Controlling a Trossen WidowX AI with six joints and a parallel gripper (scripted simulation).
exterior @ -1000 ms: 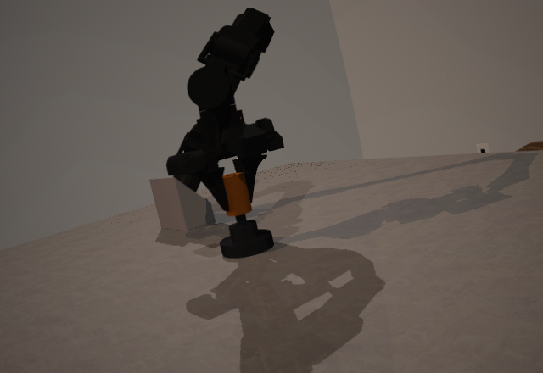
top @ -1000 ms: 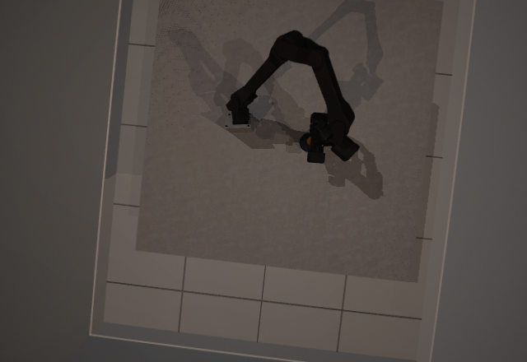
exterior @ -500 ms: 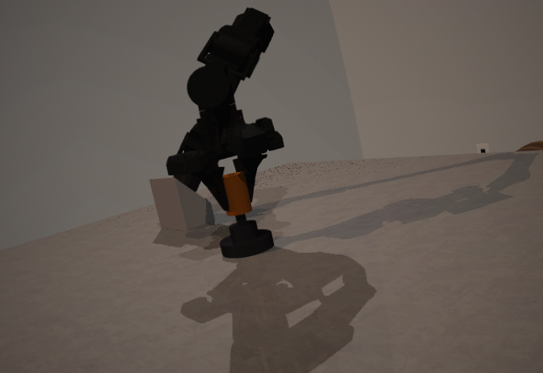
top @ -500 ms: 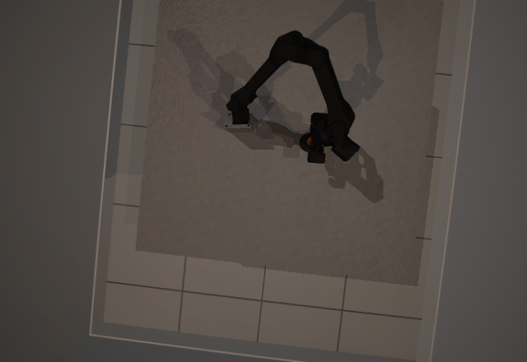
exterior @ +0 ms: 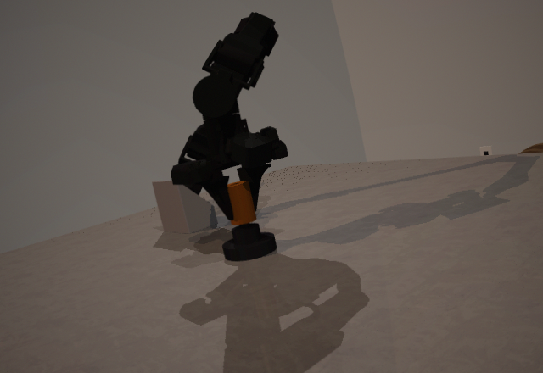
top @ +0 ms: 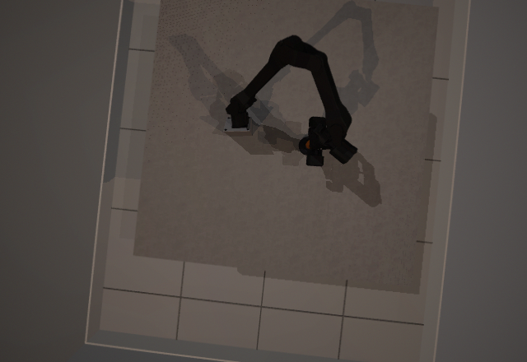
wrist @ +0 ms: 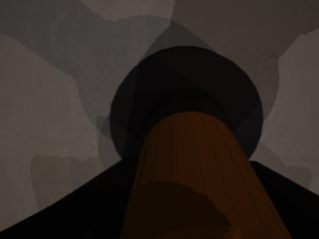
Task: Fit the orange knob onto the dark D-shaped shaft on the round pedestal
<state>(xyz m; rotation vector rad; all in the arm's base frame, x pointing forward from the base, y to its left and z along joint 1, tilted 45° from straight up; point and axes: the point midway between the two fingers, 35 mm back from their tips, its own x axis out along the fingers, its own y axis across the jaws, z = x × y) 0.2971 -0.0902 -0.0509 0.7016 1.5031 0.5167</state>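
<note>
Now: gripper tip 3 cm above the dark round pedestal. From my gripper tip the other things lie so: orange knob (2 cm above).
</note>
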